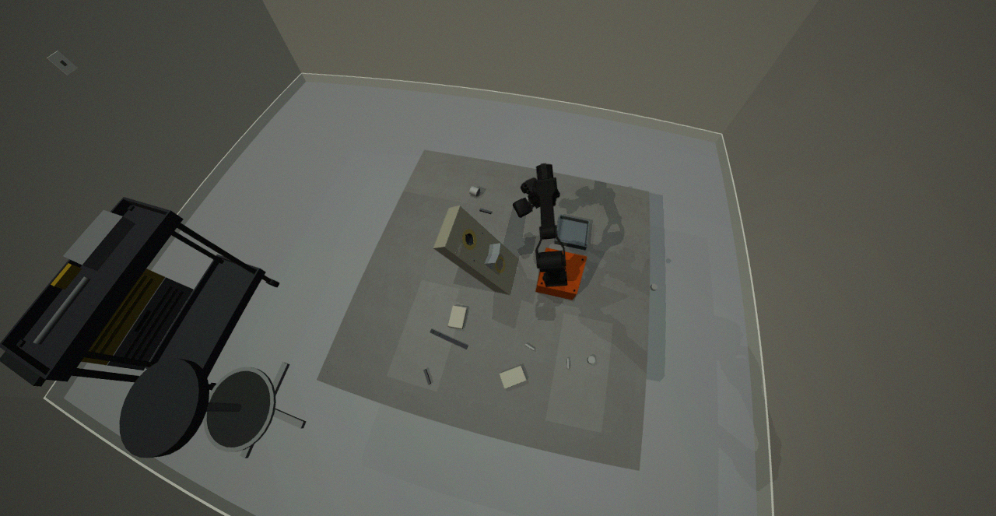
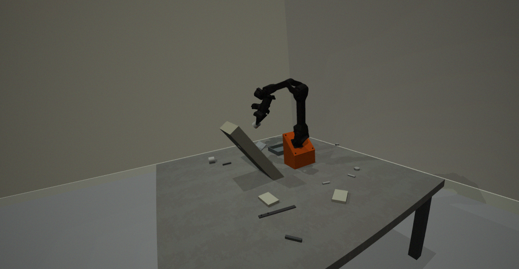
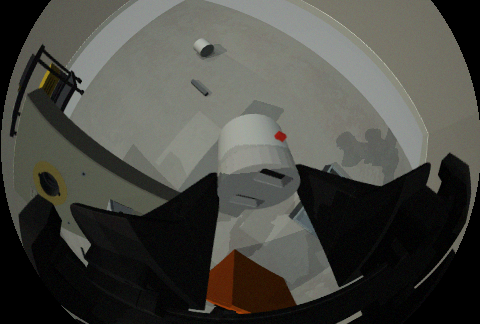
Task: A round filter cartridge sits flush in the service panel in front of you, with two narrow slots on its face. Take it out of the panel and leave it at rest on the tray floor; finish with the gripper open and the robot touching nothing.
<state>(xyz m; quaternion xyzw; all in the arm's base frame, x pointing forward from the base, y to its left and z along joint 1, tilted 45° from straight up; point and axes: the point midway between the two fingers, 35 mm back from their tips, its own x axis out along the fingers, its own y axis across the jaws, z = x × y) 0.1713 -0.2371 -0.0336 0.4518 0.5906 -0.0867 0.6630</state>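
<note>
My gripper tip is now 260 mm above the grey tray, 210 mm past it and 80 mm to the left of it. Round my gripper tip: round filter cartridge (right at my gripper tip); beige service panel (220 mm to the left, 140 mm ahead, 90 mm below).
</note>
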